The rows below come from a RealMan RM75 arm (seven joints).
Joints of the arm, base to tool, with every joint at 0 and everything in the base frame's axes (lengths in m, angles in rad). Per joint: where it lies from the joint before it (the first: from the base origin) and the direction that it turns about. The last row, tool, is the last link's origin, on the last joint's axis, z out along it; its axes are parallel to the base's.
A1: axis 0 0 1 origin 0.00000 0.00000 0.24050
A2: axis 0 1 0 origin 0.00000 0.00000 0.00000
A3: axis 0 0 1 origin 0.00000 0.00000 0.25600
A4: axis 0 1 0 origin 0.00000 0.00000 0.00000
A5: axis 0 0 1 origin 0.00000 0.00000 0.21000
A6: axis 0 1 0 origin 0.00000 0.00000 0.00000
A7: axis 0 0 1 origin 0.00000 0.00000 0.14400
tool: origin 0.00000 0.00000 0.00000
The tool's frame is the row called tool.
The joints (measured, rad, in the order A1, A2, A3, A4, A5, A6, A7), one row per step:
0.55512, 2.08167, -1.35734, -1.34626, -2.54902, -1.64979, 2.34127
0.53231, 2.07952, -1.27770, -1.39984, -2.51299, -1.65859, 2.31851
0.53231, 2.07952, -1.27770, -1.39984, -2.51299, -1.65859, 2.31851
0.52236, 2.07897, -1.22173, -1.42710, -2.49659, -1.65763, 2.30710
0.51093, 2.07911, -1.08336, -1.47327, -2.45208, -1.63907, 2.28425
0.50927, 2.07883, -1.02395, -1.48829, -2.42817, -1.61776, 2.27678
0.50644, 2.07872, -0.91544, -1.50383, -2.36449, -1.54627, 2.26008
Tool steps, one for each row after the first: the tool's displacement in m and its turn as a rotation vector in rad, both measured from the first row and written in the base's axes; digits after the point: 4 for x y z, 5 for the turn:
-0.0018, 0.0031, 0.0179, 0.06396, 0.06609, 0.00535
-0.0018, 0.0031, 0.0179, 0.06396, 0.06609, 0.00535
-0.0016, 0.0064, 0.0302, 0.11528, 0.10277, 0.00542
-0.0009, 0.0156, 0.0598, 0.25090, 0.19345, 0.00519
-0.0009, 0.0207, 0.0733, 0.32099, 0.23551, 0.00878
-0.0007, 0.0319, 0.0996, 0.47384, 0.32856, 0.02412

